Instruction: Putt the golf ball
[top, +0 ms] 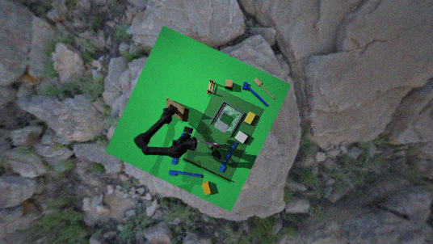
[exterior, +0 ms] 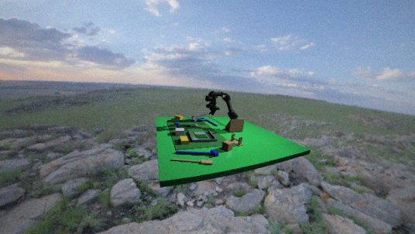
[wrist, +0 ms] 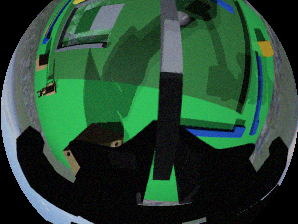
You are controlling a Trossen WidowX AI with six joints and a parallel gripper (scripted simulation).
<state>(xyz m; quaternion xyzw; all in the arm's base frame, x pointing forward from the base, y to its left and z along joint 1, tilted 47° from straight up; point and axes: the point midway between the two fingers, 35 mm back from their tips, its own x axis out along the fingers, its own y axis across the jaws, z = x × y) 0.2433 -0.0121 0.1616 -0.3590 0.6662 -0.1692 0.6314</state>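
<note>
My gripper tip is 11 cm short of the red putter and 3 cm to the right of it. Also, from my gripper tip: white golf ball (19 cm ahead, 12 cm below, 1 cm to the left); then white block (38 cm ahead, 23 cm to the left, 12 cm below); then dark green course (23 cm ahead, 16 cm to the left, 14 cm below).
</note>
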